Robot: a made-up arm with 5 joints. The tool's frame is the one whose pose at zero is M.
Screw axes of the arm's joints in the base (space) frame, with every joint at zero. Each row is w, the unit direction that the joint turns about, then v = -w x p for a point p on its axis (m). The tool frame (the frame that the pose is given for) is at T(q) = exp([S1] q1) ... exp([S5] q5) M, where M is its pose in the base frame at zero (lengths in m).
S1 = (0, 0, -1, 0, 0, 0)
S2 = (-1, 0, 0, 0, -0.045, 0.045)
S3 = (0, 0, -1, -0.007, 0.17, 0)
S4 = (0, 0, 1, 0.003, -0.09, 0)
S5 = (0, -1, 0, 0.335, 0, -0.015)
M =
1 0 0 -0.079
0 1 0 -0.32
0 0 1 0.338
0 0 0 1
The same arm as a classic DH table. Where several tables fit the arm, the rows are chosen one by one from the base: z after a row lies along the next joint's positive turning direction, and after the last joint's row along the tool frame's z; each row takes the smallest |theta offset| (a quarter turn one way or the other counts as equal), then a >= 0, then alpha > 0; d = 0 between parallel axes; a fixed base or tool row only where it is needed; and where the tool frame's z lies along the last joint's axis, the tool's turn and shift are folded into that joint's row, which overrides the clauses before.
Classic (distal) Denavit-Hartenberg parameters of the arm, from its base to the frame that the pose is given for. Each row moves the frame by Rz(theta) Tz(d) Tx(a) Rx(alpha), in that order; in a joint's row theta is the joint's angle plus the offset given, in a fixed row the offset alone. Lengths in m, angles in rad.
base (fixed): theta_offset 0  d 0  a 0  alpha 3.1416
joint 1: theta_offset -1.5708  d -0.045  a 0.045  alpha 1.5708
joint 2: theta_offset 0  d -0.17  a -0.038  alpha -1.5708
joint 3: theta_offset 1.5208  d 0  a -0.0801  alpha 3.1416
joint 4: theta_offset -0.05  d 0.29  a -0.075  alpha 1.5708
joint 5: theta_offset 0  d 0.323  a -0.094  alpha -1.5708
tool (fixed): theta_offset 0  d 0.003  a 0  alpha 0

